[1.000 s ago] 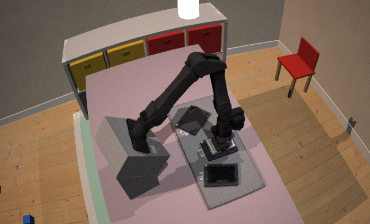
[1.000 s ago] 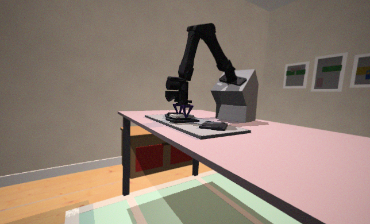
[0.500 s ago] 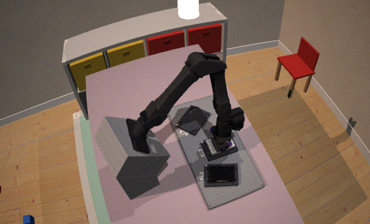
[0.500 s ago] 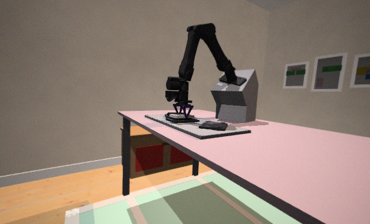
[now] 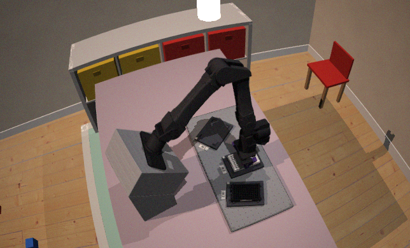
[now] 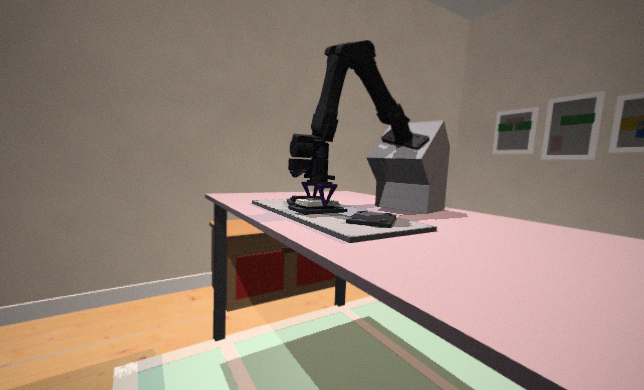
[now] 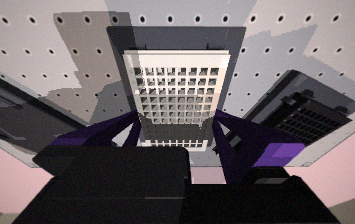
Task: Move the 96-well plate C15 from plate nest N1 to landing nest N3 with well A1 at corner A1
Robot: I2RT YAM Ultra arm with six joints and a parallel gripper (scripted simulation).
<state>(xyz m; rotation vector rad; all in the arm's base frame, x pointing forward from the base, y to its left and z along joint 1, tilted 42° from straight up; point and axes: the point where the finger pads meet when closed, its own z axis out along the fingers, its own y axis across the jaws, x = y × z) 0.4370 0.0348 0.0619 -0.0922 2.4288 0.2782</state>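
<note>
My gripper is now right at the white 96-well plate C15. The rest, counted from my hand: deck label: 160 mm behind, 120 mm to the left, 30 mm below; dark landing nest N3: 20 mm below; black plate C51: 170 mm to the right, 20 mm behind, 10 mm below.
</note>
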